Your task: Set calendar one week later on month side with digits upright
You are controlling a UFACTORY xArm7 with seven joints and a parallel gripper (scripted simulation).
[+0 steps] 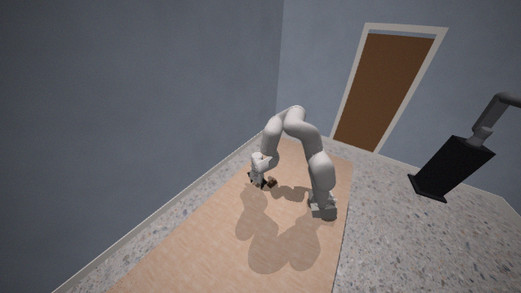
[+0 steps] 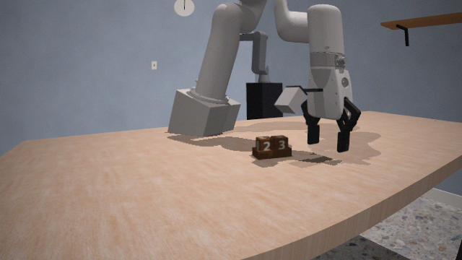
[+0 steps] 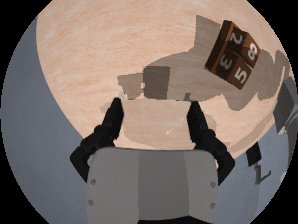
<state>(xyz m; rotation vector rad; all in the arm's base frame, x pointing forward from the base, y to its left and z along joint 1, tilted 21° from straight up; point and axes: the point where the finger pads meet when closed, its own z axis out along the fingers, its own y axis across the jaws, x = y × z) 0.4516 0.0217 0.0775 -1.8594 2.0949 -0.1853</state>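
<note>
My gripper is now 100 mm past the cube, 90 mm to the left of it and 10 mm above it. Also, from my hand: brown wooden tray: 100 mm behind, 70 mm to the right, 20 mm below.
</note>
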